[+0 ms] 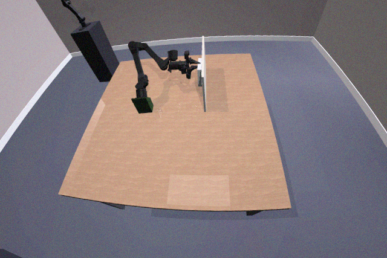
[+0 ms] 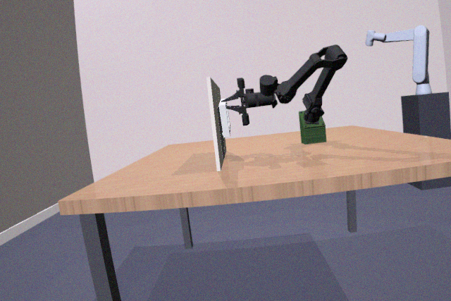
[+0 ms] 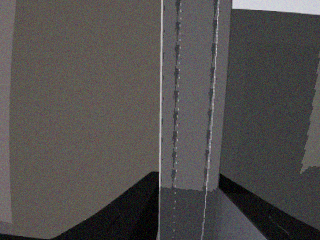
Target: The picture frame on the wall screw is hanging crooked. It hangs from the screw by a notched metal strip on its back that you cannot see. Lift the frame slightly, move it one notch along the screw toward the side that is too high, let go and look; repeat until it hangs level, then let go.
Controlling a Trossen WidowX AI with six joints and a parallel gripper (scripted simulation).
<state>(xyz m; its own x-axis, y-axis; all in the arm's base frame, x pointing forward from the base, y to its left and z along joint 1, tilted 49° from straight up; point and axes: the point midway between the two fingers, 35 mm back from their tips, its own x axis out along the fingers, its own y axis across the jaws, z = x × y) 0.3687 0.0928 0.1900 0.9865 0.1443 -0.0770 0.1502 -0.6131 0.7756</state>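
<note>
The picture frame lies 1 cm to the right of my gripper tip and 5 cm below it. From my gripper tip the other things lie so: wall panel (1 cm ahead, 1 cm to the left, 7 cm below).
</note>
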